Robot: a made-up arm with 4 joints.
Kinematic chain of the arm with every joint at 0, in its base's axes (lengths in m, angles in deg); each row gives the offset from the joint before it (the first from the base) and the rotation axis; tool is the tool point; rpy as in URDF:
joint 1: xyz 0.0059 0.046 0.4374 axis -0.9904 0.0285 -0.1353
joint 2: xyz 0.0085 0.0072 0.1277 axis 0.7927 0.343 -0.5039
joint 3: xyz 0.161 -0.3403 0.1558 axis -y
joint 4: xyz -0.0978 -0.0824 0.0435 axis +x
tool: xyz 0.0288 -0.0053 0.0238 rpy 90 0 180
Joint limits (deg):
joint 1: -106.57..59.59
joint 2: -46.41..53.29
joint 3: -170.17..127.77
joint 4: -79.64..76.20
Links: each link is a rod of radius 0.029 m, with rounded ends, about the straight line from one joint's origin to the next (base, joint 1, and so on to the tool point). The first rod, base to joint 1, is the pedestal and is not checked.
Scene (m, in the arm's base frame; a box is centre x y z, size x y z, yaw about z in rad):
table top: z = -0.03
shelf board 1: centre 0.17 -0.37 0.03 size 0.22 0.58 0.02 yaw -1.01
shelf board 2: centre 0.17 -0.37 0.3 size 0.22 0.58 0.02 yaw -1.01
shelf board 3: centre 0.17 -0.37 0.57 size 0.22 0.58 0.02 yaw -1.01
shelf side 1: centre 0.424 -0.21 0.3 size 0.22 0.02 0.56 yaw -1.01
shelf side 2: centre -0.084 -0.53 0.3 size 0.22 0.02 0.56 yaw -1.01
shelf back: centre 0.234 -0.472 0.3 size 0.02 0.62 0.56 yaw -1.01
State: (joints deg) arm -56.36 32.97 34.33 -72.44
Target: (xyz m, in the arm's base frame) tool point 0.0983 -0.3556 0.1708
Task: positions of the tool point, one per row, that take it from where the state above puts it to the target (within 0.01 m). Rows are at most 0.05 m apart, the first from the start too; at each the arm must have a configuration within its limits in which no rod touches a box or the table.
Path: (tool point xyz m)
1: 0.0326 -0.2930 0.1426
2: 0.0368 -0.3139 0.1514
3: 0.0439 -0.3316 0.1589
4: 0.0532 -0.3457 0.1649
5: 0.0637 -0.3558 0.1692
6: 0.0744 -0.3617 0.1718
7: 0.0843 -0.3635 0.1728
8: 0.0926 -0.3613 0.1724
9: 0.0983 -0.3556 0.1708

